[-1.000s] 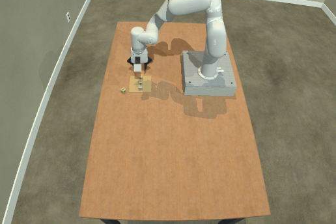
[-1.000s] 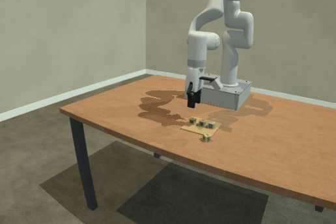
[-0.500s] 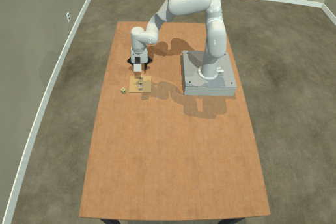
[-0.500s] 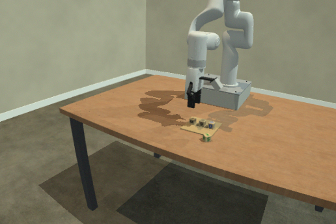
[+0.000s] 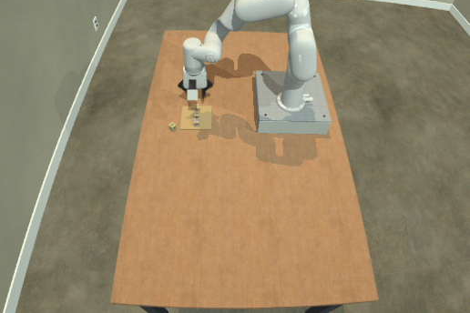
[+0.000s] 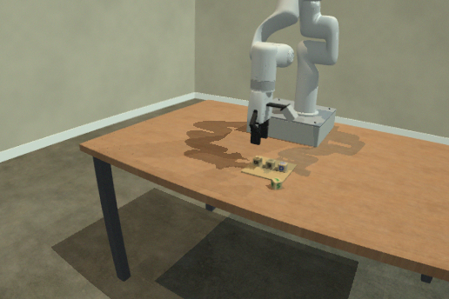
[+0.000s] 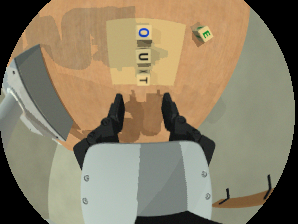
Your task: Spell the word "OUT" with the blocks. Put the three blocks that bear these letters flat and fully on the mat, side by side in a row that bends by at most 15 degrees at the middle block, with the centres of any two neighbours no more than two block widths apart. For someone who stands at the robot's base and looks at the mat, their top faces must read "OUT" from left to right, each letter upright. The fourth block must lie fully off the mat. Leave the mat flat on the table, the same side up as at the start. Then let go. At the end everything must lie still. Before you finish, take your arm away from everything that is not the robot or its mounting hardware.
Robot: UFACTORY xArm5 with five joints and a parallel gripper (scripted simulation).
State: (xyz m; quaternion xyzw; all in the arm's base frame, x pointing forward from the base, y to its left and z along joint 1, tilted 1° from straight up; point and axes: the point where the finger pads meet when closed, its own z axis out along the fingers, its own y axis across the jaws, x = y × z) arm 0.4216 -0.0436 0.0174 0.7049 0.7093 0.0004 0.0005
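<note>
Right now the U block is 90 mm below my hand and 50 mm to the left of it. Also, from my hand: tan mat 100 mm below, 50 mm to the left.
</note>
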